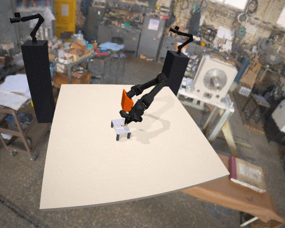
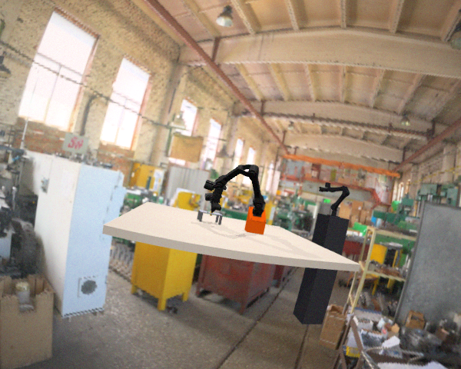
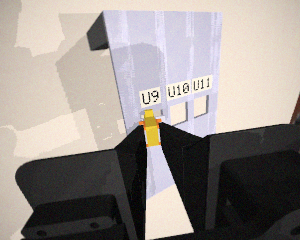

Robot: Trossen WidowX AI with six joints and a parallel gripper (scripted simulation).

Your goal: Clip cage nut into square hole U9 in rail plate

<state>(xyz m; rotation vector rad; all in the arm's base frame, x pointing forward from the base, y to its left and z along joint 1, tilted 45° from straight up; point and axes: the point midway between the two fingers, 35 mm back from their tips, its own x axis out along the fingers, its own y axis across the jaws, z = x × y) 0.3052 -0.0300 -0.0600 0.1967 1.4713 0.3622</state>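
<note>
The orange cage nut is 10 mm below my gripper tip.
</note>
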